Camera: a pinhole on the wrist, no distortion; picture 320 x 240 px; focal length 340.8 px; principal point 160.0 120.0 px. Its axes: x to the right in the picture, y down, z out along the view. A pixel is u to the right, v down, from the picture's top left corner.
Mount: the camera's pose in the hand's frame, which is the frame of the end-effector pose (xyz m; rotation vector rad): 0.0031 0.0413 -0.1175 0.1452 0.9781 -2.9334
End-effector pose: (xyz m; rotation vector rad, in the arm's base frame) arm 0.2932 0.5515 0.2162 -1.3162 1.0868 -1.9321
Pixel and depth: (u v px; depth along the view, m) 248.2 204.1 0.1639
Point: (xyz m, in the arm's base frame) 0.2961 0.6415 0.2671
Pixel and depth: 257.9 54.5 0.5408
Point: 0.6994 0.7038 0.3624
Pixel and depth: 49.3 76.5 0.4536
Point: 0.5251 0.4660 0.4824
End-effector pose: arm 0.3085 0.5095 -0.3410 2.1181 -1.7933 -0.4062
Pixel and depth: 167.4 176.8 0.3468
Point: 0.4420 0.5583 -0.5439
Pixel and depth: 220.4 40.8 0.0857
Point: 0.3168 0.5309 -0.3034
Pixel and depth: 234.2 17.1 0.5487
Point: 0.2491 0.6711 -0.7748
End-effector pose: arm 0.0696 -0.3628 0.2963 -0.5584 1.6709 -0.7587
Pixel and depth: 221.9 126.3 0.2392
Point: 0.1433 -0.4063 0.4043
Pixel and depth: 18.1 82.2 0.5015
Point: 0.3519 -0.6905 0.2960
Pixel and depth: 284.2 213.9 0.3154
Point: 0.1597 -0.4330 0.5337
